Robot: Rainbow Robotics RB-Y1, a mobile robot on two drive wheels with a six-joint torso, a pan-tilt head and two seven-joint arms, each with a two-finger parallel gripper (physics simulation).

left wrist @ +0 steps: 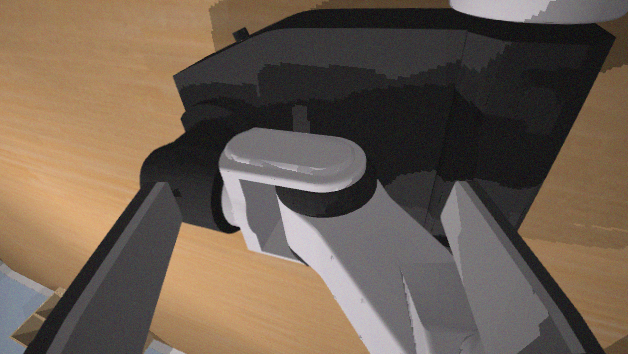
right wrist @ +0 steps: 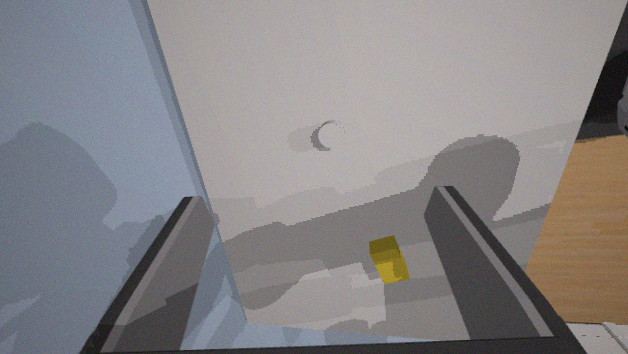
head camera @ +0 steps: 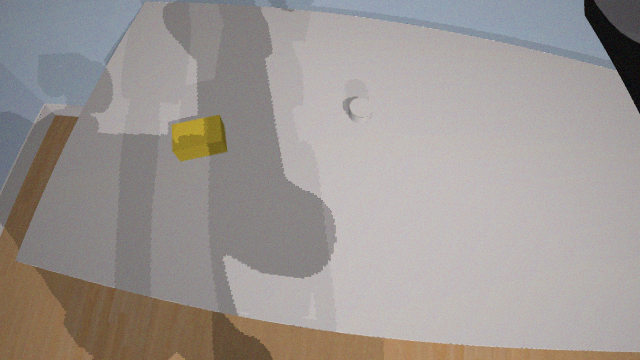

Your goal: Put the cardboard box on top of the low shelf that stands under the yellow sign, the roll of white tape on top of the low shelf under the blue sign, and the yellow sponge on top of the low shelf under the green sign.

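Places are measured from the robot's base along level axes (x back, y left, z down), in millimetres.
Pixels of known places: left gripper, fingertip midpoint: (left wrist: 313, 200); right gripper, fingertip midpoint: (right wrist: 318, 205).
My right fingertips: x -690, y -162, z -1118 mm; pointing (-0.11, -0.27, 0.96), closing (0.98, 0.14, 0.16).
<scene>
Ahead of a thing's pixels: the offset from my right fingertips to its middle. Level surfaces: height alone.
The yellow sponge {dx +53, dy +402, dz +374 mm} (head camera: 197, 137) (right wrist: 389, 260) lies on a white table top {dz +396 mm} (head camera: 450, 200) (right wrist: 400, 75). The roll of white tape {dx -38, dy +76, dz +384 mm} (head camera: 348, 111) (right wrist: 316, 140) lies flat on the same top, apart from the sponge. My right gripper (right wrist: 318, 205) is open and empty, above the table; the sponge shows between its fingers in the picture, farther down. My left gripper (left wrist: 313, 200) is open and empty, with robot parts behind it. A brown boxy thing (left wrist: 32, 325) is partly hidden by a left finger; I cannot tell whether it is the cardboard box. The signs do not show in these views.
A pale blue wall (head camera: 450, 10) (right wrist: 65, 75) runs along the table's far edge. Wooden floor {dz +1116 mm} (head camera: 310, 345) (left wrist: 75, 115) (right wrist: 590, 225) shows beside the table. Part of my right arm (head camera: 617, 20) is at the top right of the head view. Dark shadows cross the table top.
</scene>
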